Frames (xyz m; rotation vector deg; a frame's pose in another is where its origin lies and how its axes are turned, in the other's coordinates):
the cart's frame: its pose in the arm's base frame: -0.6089 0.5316 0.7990 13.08 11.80 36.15
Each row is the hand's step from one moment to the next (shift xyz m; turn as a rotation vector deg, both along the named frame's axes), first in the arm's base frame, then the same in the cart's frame.
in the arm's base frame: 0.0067 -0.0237 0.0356 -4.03 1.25 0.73
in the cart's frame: -0.0133 -0.0126 0.0392 -2.51 3.43 -0.53
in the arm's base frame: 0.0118 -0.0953 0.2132 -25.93 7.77 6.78
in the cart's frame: -0.0738 -0.0232 0.2207 -16.58 22.40 -1.38
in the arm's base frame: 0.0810 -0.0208 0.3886 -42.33 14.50 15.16
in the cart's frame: 0.0046 0.0443 0.3950 -26.46 39.11 1.39
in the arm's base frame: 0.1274 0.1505 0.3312 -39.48 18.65 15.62
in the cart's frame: 0.1514 0.1371 0.3269 -21.77 40.90 1.95
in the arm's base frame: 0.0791 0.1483 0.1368 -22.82 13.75 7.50
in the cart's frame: 0.1353 0.1094 0.1292 -10.61 25.55 -0.77
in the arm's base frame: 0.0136 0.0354 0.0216 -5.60 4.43 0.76
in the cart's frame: 0.0295 0.0260 0.0189 -1.84 6.80 -1.38
